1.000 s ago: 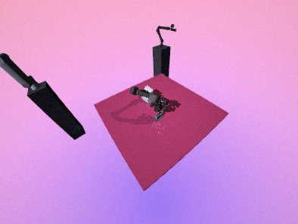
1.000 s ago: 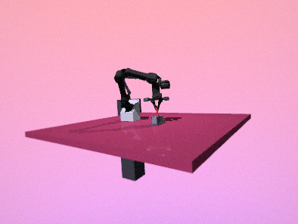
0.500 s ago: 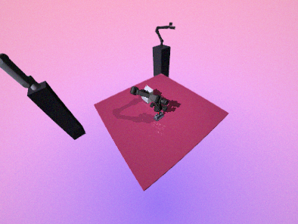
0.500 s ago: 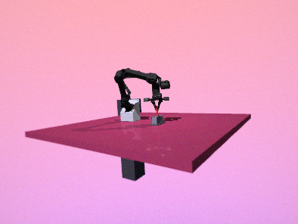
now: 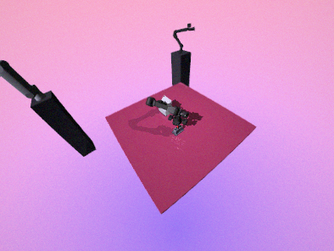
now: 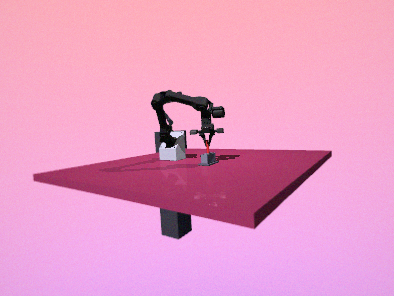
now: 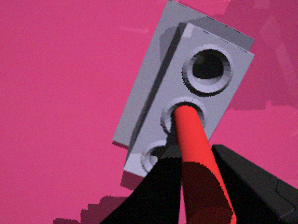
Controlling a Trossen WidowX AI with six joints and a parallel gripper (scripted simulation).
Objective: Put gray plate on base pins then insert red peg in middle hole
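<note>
My gripper tip is now right at the red peg. Round my gripper tip: gray base: 9 cm below; then gray plate: 5 cm below.
</note>
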